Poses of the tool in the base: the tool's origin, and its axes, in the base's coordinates. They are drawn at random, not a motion.
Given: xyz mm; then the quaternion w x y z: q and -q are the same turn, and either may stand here.
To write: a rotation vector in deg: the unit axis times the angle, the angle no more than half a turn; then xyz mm. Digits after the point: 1 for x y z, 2 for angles.
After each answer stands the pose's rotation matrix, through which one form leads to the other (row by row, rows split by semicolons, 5 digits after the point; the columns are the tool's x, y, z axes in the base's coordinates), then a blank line. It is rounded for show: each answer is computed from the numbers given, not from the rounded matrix.
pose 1, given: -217.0 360.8 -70.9 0.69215 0.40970 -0.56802 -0.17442
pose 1, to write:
52.45 -72.72 -22.33 -217.0 360.8 -70.9
0.29386 -0.22399 -0.92923; -0.70689 0.60345 -0.36900; 0.64339 0.76530 0.01899

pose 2, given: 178.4 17.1 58.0 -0.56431 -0.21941 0.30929 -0.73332
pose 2, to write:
29.58 -41.69 98.86 178.4 17.1 58.0
-0.26683 -0.96336 -0.02728; 0.69191 -0.17179 -0.70124; 0.67086 -0.20599 0.71240

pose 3, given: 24.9 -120.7 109.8 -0.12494 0.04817 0.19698 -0.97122
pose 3, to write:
-8.04 -32.89 162.15 24.9 -120.7 109.8
-0.96414 -0.22371 -0.14279; 0.26167 -0.89118 -0.37059; -0.04435 -0.39466 0.91776

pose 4, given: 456.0 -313.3 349.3 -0.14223 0.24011 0.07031 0.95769
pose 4, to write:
-39.70 -11.62 -158.33 456.0 -313.3 349.3
-0.84423 0.30619 0.43990; -0.23866 -0.94965 0.20297; 0.47990 0.06637 0.87481

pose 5, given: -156.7 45.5 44.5 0.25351 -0.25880 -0.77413 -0.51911
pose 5, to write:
-40.30 -120.54 -80.83 -156.7 45.5 44.5
-0.73751 0.66389 -0.12381; 0.13749 0.32709 0.93494; 0.66119 0.67250 -0.33251

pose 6, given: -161.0 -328.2 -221.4 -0.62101 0.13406 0.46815 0.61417
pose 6, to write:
-17.65 -61.65 -80.88 -161.0 -328.2 -221.4
-0.19274 0.88834 -0.41678; -0.63729 0.20964 0.74156; 0.74613 0.40854 0.52572

